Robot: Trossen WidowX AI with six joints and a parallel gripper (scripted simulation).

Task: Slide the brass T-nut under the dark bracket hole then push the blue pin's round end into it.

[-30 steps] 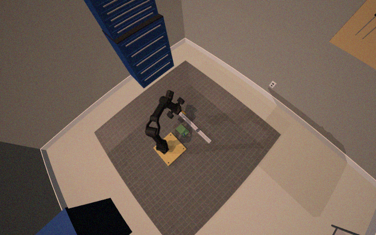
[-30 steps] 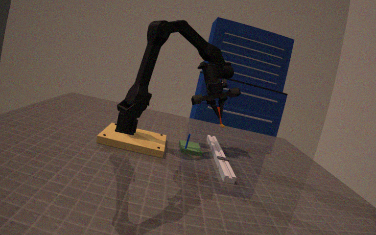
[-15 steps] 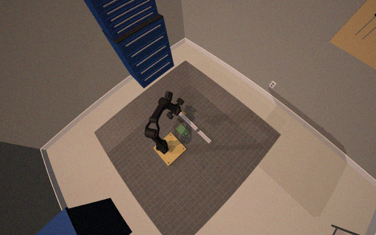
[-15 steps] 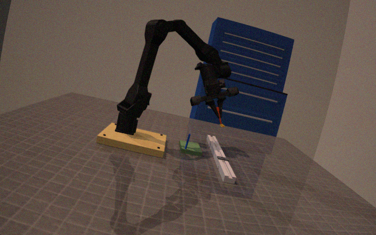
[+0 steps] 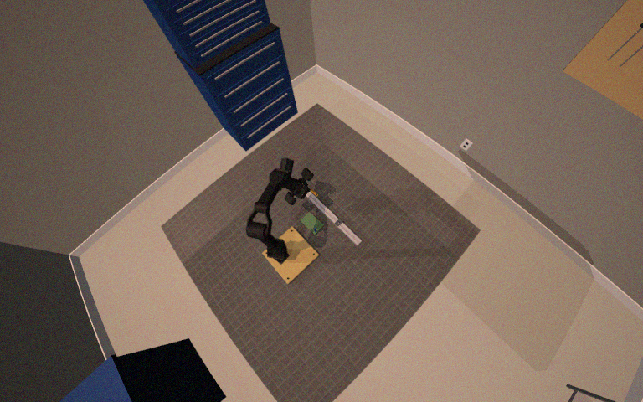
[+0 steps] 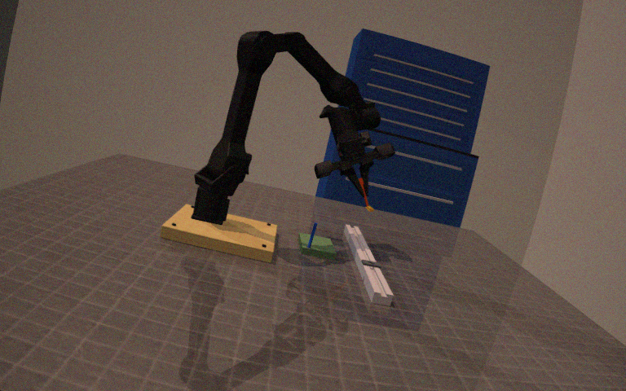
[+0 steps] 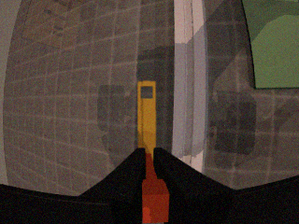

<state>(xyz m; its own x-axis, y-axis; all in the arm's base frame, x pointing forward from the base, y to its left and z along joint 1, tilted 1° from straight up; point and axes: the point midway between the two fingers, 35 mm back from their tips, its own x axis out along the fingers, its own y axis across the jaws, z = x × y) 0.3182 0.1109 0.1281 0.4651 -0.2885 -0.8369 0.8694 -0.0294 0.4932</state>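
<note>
Right now the brass T-nut is 2 cm to the right of my gripper tip. From my gripper tip the other things lie so: green tray 12 cm to the right, 11 cm below, 11 cm behind; blue pin 15 cm to the right, 12 cm behind, 9 cm below.
</note>
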